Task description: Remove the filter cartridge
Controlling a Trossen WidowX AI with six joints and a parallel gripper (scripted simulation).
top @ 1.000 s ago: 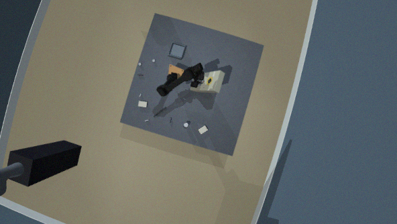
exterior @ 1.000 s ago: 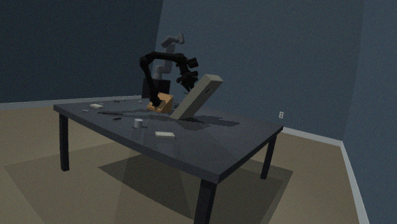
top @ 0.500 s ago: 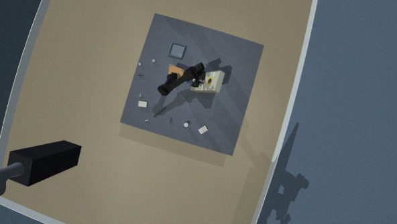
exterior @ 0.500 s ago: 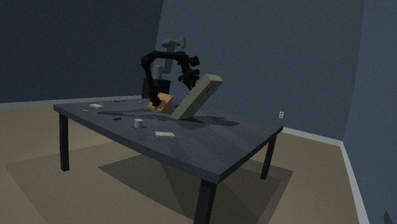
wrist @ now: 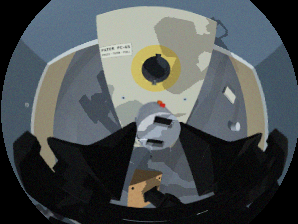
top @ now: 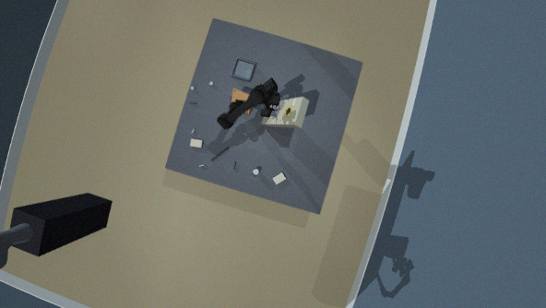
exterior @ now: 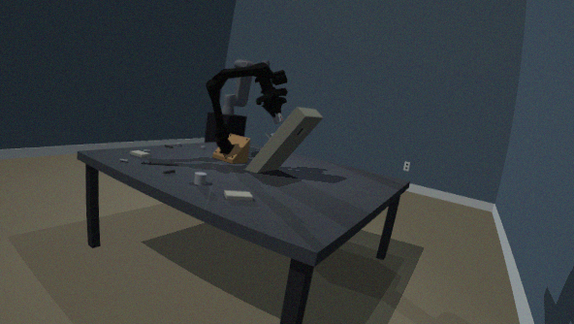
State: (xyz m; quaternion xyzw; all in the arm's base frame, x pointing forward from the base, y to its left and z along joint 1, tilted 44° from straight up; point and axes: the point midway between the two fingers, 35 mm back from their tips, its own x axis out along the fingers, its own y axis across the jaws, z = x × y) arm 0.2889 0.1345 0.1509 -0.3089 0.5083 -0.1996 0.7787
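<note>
Right now my gripper tip is 340 mm past the square grey tray, 290 mm to the right of it and 250 mm above it. Round my gripper tip: round grey filter cartridge: right at my gripper tip; beige service panel: 100 mm below, 50 mm ahead.
</note>
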